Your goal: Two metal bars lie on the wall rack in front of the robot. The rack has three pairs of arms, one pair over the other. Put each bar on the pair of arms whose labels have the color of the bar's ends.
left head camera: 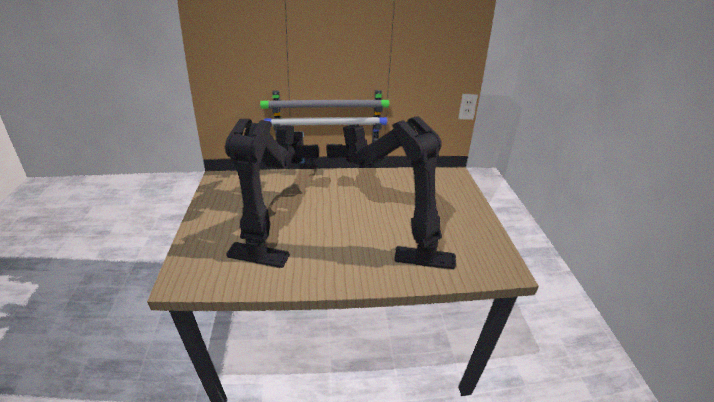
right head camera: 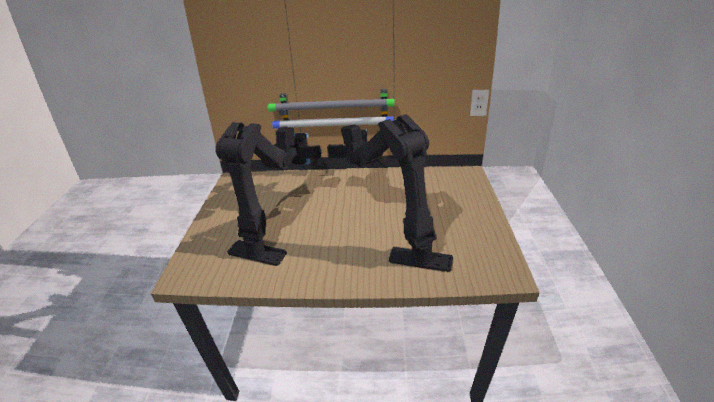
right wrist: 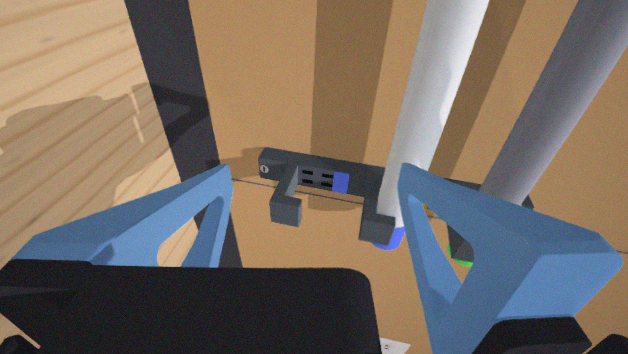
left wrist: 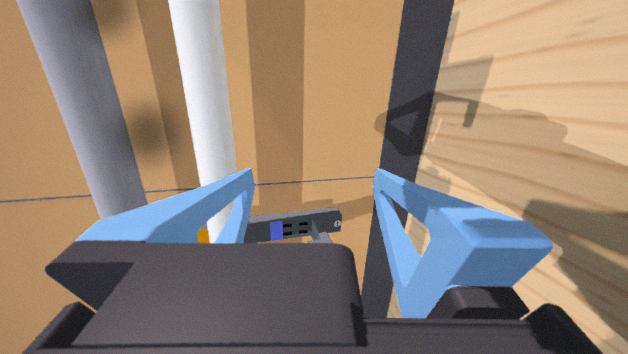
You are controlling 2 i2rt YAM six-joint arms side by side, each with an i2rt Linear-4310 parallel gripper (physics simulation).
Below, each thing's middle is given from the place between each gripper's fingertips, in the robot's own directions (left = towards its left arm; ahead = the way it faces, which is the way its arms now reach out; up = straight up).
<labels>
My left hand is 9 cm to the left of the white bar (left head camera: 344,120), 7 cm below it and 7 cm short of it.
I see the white bar 8 cm ahead of my right hand, 12 cm to the left of it and 5 cm above it.
</labels>
